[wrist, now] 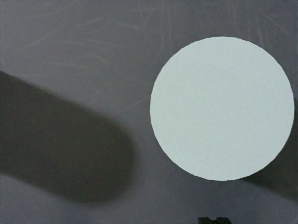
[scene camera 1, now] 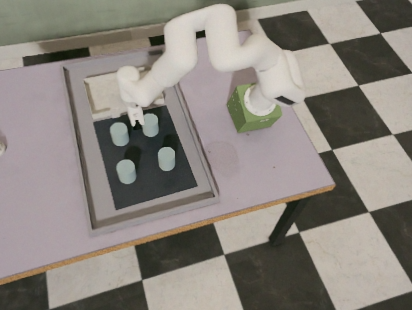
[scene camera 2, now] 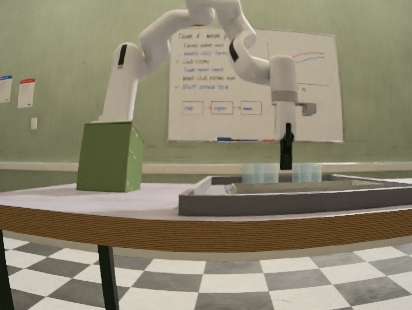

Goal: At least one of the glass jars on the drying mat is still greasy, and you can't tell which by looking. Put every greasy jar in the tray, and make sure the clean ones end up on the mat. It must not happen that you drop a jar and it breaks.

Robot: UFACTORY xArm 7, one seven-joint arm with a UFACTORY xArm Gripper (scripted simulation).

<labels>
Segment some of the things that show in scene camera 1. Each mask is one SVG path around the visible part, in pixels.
A pale tray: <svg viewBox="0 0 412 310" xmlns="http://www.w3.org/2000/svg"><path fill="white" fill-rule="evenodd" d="M162 93L147 107L162 104L164 100ZM117 72L83 79L93 119L111 115L107 94L114 93L114 95L120 95L116 78ZM151 66L137 68L141 79L152 69Z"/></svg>
</labels>
